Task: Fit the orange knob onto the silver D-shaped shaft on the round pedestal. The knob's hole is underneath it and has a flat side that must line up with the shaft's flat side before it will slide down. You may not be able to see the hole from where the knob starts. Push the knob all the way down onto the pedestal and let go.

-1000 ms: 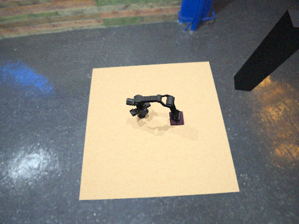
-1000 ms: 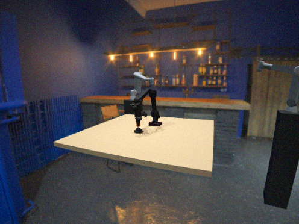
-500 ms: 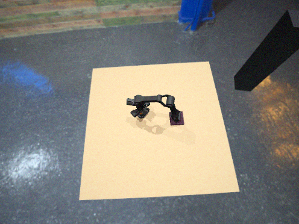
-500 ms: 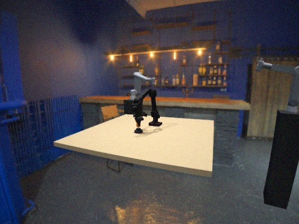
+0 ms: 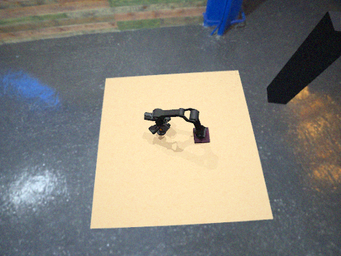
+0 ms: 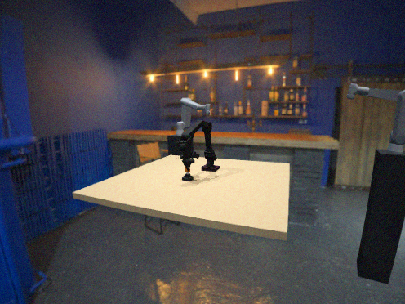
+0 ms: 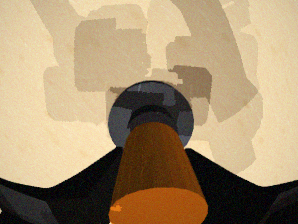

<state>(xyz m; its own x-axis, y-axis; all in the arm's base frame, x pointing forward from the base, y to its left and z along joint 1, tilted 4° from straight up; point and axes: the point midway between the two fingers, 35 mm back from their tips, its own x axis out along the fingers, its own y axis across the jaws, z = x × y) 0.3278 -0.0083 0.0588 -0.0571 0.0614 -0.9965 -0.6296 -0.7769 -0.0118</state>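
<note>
My gripper tip is now 4 cm above the round dark pedestal. The rest, counted from my gripper tip: orange knob: 3 cm above.
</note>
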